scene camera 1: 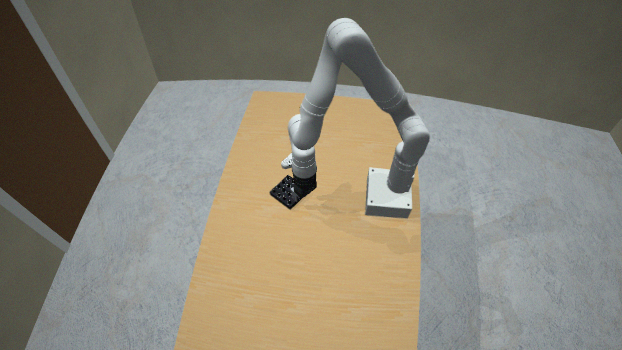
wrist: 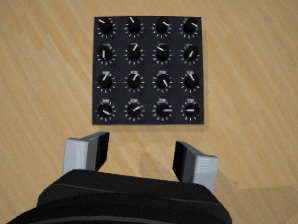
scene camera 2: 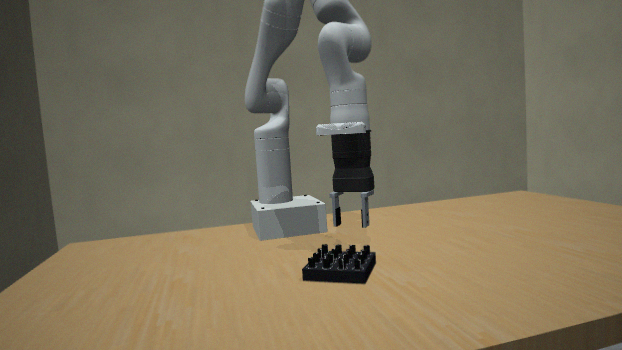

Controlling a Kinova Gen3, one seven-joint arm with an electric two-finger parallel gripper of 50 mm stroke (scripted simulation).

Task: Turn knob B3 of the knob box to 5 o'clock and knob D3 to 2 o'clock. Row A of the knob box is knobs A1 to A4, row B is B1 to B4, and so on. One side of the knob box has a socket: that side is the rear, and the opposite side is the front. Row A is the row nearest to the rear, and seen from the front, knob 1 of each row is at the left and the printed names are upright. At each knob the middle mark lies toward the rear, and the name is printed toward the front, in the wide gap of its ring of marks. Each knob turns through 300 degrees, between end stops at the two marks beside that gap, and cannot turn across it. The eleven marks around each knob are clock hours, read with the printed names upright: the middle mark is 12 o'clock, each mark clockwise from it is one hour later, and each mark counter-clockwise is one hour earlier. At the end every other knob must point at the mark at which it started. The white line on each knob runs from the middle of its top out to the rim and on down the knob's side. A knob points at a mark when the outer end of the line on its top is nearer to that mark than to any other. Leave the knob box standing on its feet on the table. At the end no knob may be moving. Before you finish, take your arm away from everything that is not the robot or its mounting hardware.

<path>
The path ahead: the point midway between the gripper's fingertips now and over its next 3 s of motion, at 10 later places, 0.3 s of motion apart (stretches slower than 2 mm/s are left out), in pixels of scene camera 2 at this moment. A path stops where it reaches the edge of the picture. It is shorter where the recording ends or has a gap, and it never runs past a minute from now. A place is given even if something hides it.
My gripper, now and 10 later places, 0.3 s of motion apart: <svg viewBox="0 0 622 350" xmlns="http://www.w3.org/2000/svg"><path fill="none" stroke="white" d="M351 225L350 225L347 226L341 227L334 228L327 229L323 229L322 228L325 227L331 226L337 225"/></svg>
</path>
